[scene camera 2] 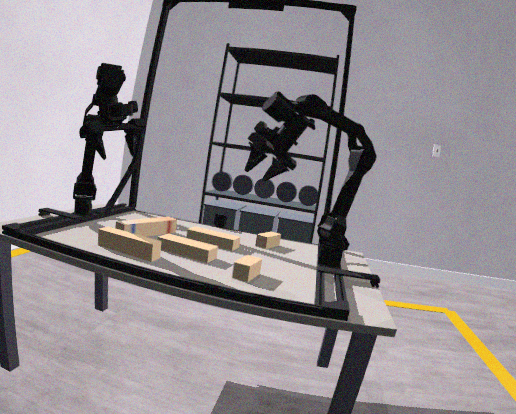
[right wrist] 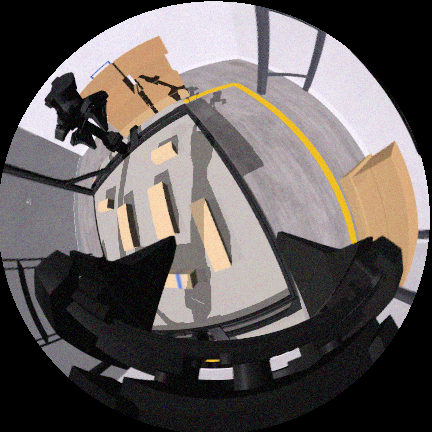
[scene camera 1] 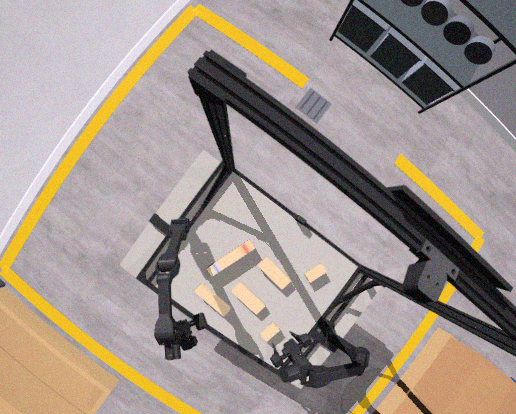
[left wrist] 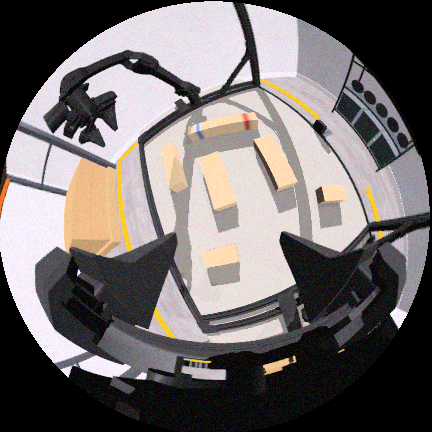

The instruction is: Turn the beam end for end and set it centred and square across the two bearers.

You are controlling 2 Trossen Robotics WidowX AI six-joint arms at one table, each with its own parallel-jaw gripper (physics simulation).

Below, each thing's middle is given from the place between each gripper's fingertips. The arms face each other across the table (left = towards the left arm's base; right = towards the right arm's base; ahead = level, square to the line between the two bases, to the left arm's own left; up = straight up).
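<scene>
Beam [scene camera 2: 163,225], relative to my left hand: 37 cm to the right of it, 23 cm below it, 12 cm behind it.
Relative to my right hand, the beam is 30 mm to the right of it, 240 mm below it and 290 mm behind it.
</scene>
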